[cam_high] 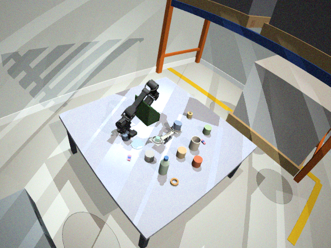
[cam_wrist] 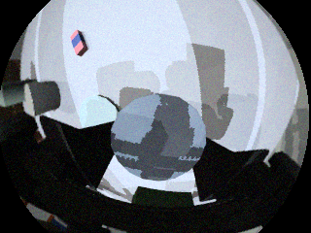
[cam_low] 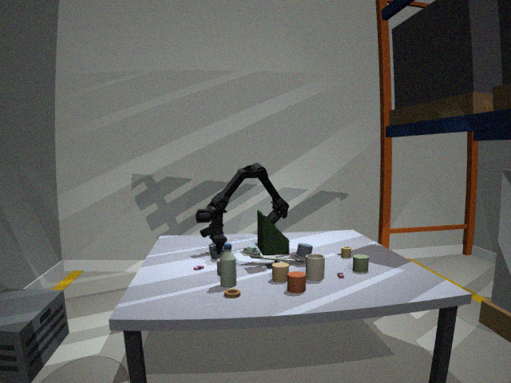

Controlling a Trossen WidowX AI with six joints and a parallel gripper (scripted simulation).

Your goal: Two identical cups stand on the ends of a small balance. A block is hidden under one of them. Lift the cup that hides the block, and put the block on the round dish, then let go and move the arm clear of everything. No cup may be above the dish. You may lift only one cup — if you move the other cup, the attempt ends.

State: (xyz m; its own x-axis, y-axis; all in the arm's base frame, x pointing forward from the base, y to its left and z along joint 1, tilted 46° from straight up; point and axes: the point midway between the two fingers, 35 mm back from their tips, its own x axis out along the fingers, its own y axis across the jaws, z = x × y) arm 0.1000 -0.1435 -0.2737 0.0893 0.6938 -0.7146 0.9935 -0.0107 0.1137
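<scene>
Right now my gripper tip is 10 cm short of the pale blue round dish, 3 cm to the right of it and 3 cm above it. Also, from my gripper tip: bottle (41 cm ahead, 8 cm above); small balance (26 cm to the left, 21 cm ahead, 1 cm below); grey cylinder (25 cm ahead, 1 cm to the right, 1 cm above).
</scene>
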